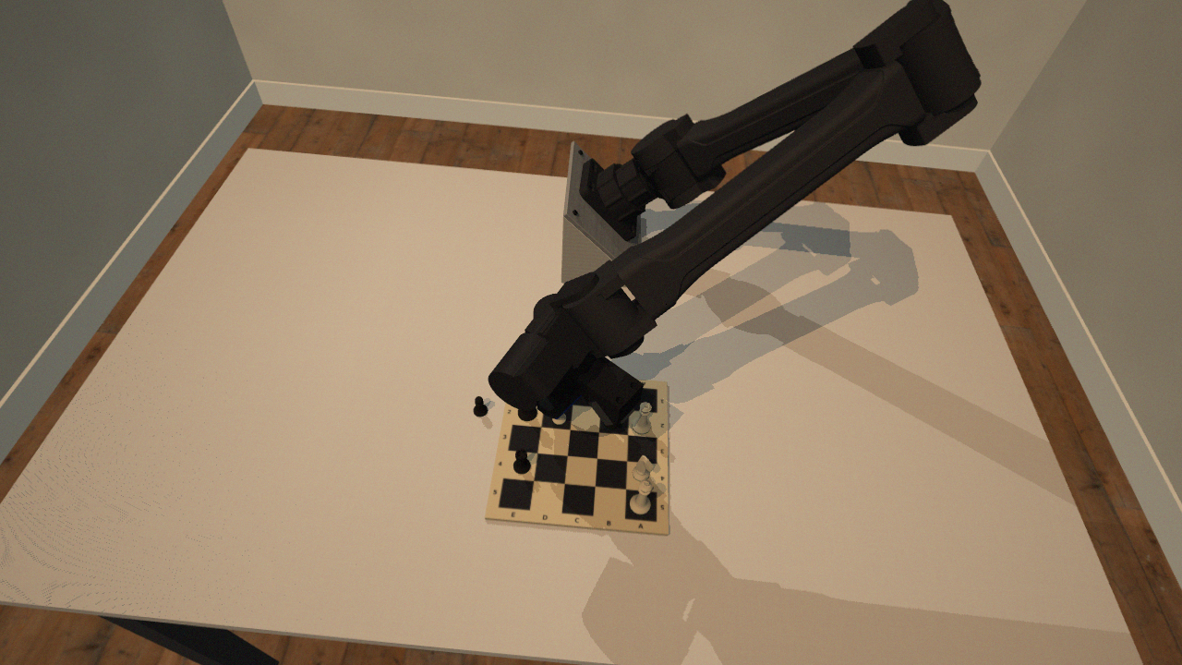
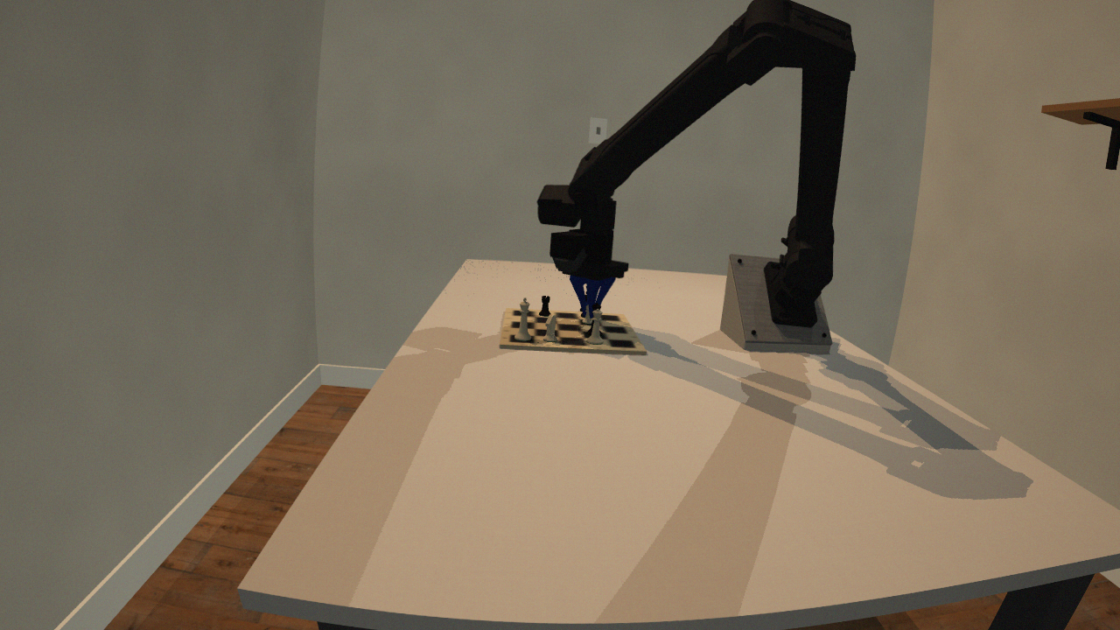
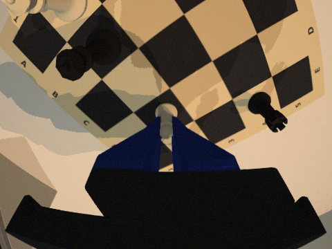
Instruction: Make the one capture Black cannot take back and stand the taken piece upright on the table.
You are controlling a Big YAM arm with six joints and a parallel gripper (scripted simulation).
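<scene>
The chessboard lies 4 cm ahead of my hand, 4 cm to the left of it and 2 cm below it. The rest, counted from my hand: white pawn right at my hand; black pawn 10 cm to the right, 1 cm below; black king 4 cm to the right, 1 cm above.
</scene>
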